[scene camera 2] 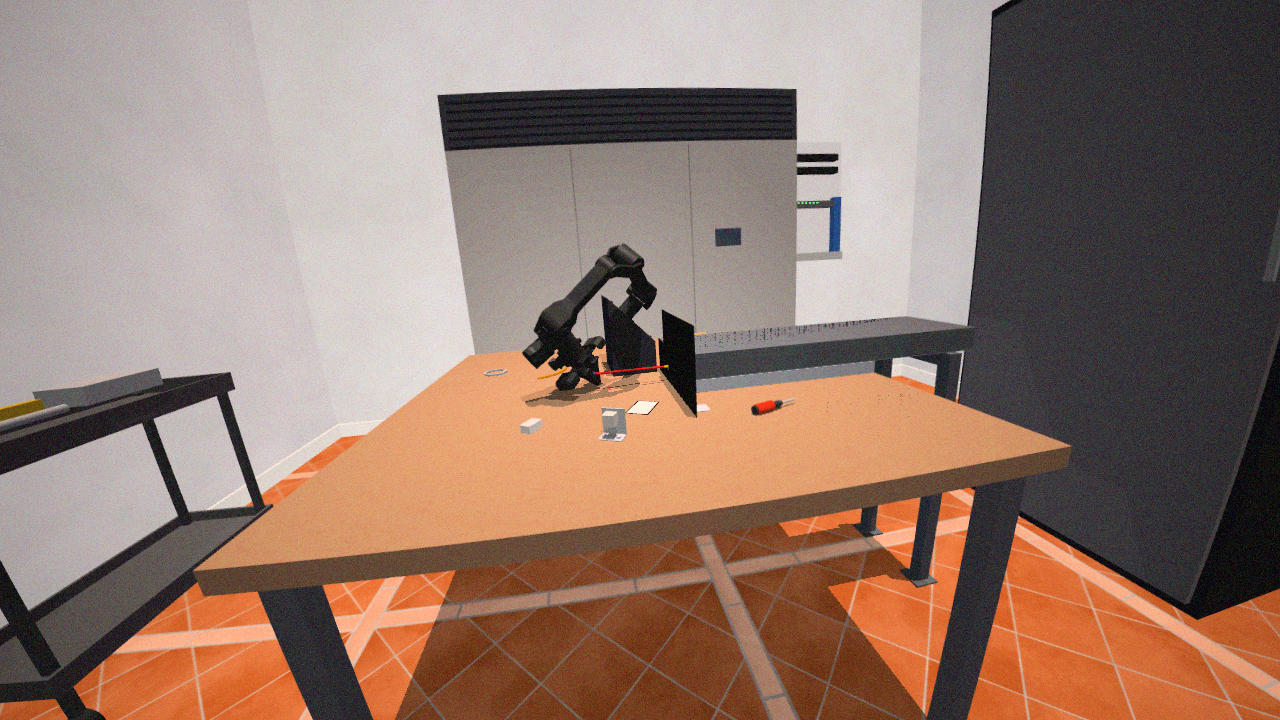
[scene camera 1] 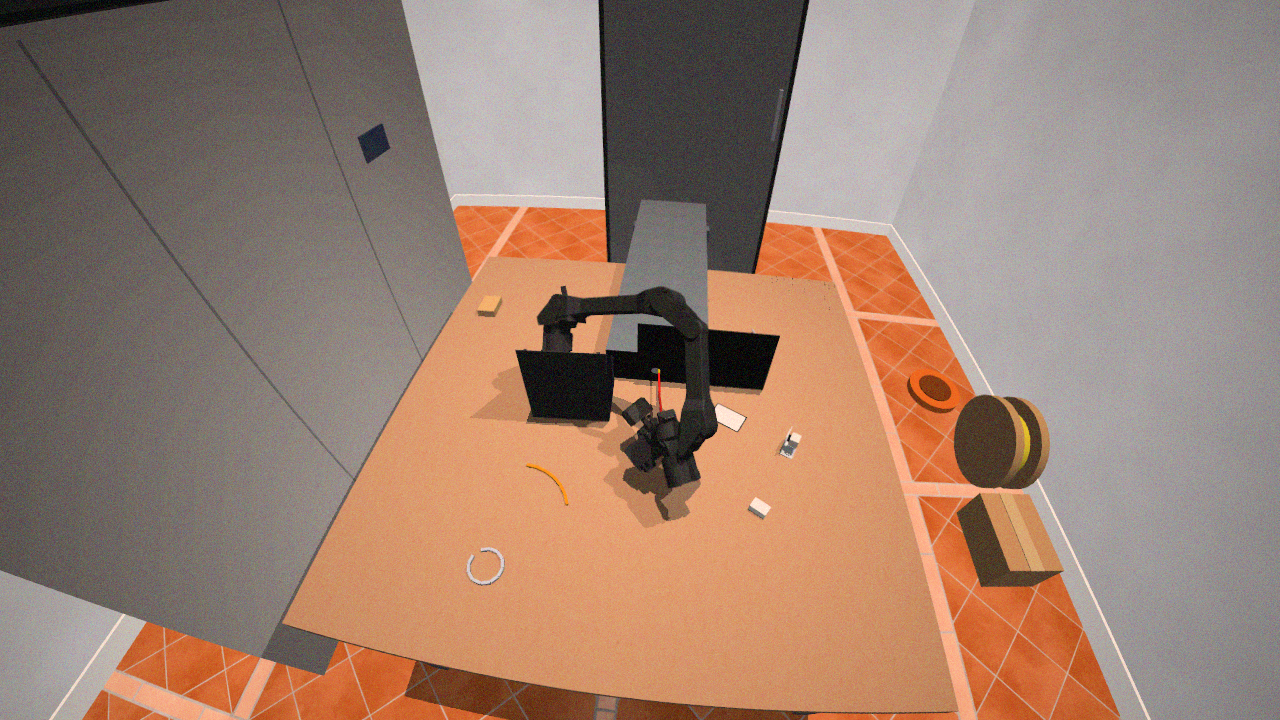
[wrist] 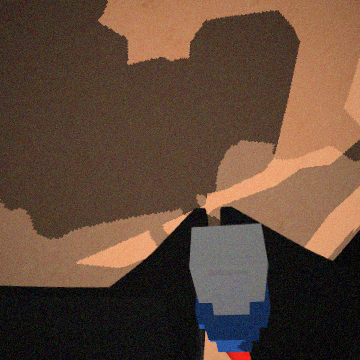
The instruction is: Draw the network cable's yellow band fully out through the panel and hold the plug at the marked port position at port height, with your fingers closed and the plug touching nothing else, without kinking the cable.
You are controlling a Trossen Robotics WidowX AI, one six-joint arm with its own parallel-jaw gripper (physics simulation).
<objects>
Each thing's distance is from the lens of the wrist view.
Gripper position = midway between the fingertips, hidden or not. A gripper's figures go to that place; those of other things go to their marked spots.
my gripper (wrist: 212, 218): 0.10 m
plug (wrist: 228, 264): 0.04 m
</objects>
